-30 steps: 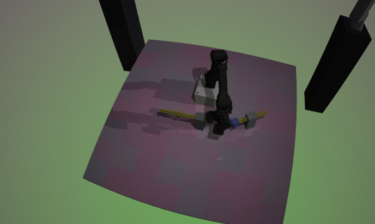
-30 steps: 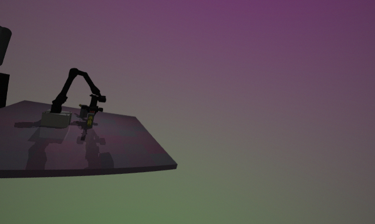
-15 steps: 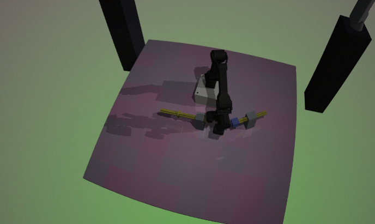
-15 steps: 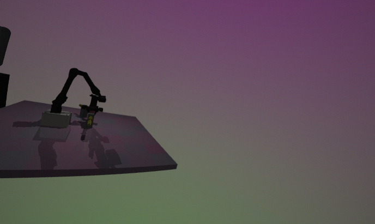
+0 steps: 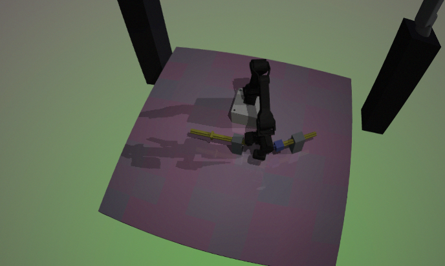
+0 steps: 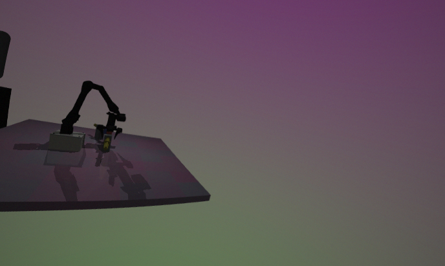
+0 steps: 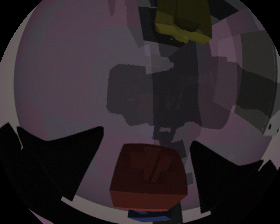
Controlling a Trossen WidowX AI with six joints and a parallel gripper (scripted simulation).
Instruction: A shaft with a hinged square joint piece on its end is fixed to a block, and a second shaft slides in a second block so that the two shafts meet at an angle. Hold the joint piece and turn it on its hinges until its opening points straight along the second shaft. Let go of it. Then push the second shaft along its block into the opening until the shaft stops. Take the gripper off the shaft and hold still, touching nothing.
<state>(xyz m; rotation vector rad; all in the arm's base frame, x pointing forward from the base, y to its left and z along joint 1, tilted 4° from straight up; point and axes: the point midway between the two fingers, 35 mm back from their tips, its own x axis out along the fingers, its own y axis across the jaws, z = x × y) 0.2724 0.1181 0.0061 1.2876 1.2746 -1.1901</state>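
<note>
Right now the joint piece is 4 cm above my gripper tip and 2 cm to the left of it.
</note>
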